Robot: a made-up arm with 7 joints.
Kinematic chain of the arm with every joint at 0, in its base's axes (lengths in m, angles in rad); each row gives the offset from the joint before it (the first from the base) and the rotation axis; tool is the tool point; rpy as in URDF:
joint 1: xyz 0 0 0.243 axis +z
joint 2: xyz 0 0 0 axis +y
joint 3: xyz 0 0 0.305 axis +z
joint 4: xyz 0.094 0 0 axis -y
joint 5: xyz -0.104 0 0.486 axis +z
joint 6: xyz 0 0 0 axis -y
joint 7: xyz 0.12 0 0 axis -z
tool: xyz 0 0 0 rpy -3.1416 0 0
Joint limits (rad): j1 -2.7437..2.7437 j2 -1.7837..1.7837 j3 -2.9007..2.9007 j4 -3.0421..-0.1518 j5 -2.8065..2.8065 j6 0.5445..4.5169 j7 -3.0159..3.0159
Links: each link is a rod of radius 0.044 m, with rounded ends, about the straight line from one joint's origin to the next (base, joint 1, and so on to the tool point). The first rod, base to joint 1, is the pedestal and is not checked.
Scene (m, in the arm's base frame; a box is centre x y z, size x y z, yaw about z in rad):
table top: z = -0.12
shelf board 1: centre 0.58 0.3 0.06 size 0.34 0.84 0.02 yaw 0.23
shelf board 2: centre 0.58 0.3 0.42 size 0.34 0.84 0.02 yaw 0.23
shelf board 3: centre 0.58 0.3 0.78 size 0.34 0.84 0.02 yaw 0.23
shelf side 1: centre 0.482 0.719 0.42 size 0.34 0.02 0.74 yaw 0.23
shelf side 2: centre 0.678 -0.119 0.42 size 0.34 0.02 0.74 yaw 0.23
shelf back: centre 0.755 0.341 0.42 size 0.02 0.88 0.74 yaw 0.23
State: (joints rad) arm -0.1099 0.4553 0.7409 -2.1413 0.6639 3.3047 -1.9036
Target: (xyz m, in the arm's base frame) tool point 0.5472 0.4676 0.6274
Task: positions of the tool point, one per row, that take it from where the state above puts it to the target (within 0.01 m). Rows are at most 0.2 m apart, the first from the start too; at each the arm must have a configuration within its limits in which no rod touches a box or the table.
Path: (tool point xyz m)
1: 0.4596 0.2914 0.2329
2: 0.3564 0.2658 0.2315
3: 0.2638 0.2146 0.2257
4: 0.3038 0.2982 0.3345
5: 0.3019 0.3635 0.4734
6: 0.2535 0.3989 0.6274
7: 0.3387 0.4461 0.6416
8: 0.4368 0.4709 0.6433
9: 0.5472 0.4676 0.6274

